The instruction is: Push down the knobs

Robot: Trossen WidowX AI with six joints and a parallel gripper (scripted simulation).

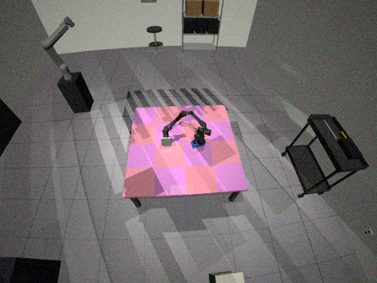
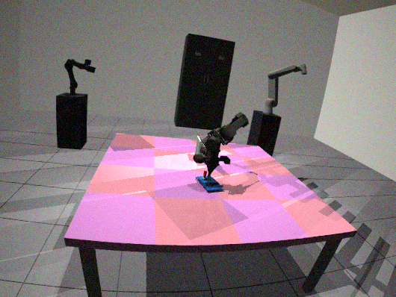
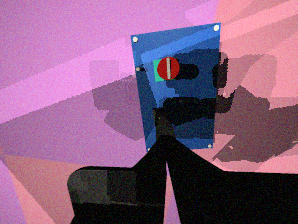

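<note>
Right now my gripper tip is 6 cm past the red knob and 2 cm above it.
</note>
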